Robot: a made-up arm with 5 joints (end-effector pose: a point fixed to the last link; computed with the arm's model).
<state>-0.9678 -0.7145 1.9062 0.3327 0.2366</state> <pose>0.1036 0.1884 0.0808 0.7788 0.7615 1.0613</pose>
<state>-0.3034 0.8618 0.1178 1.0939 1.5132</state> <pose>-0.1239 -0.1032 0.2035 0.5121 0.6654 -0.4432</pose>
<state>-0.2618 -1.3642 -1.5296 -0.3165 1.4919</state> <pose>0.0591 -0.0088 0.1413 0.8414 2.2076 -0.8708</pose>
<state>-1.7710 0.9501 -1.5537 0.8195 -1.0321</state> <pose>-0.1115 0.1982 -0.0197 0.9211 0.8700 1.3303</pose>
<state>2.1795 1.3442 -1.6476 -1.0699 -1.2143</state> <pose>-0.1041 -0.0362 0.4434 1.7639 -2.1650 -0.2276</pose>
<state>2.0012 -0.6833 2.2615 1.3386 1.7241</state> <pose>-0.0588 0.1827 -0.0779 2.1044 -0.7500 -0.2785</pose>
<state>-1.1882 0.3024 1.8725 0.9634 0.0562</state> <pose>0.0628 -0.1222 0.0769 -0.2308 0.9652 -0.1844</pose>
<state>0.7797 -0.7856 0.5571 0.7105 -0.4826</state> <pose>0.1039 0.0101 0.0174 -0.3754 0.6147 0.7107</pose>
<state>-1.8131 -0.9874 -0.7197 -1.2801 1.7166</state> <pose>0.2207 -0.1359 0.1530 1.4271 1.4317 0.1472</pose>
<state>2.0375 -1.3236 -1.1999 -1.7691 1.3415</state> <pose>-0.3438 0.0894 0.0666 1.9575 -0.9372 -1.4785</pose>
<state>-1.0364 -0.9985 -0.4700 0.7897 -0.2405</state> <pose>-0.2013 0.1115 0.1714 0.1013 1.1396 -1.9354</pose>
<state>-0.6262 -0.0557 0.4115 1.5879 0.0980</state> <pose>-0.2809 -0.0713 0.1549 0.0604 0.6738 -1.6002</pose>
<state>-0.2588 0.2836 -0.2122 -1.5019 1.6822</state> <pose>0.0544 0.4290 0.1269 -1.4093 1.5549 0.6970</pose>
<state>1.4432 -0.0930 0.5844 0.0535 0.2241</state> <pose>-0.0348 0.1911 0.1100 -0.7325 0.3449 2.1087</pose>
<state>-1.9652 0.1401 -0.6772 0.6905 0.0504</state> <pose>-0.1082 0.2275 0.1453 -0.2144 -0.0447 -3.0552</pose>
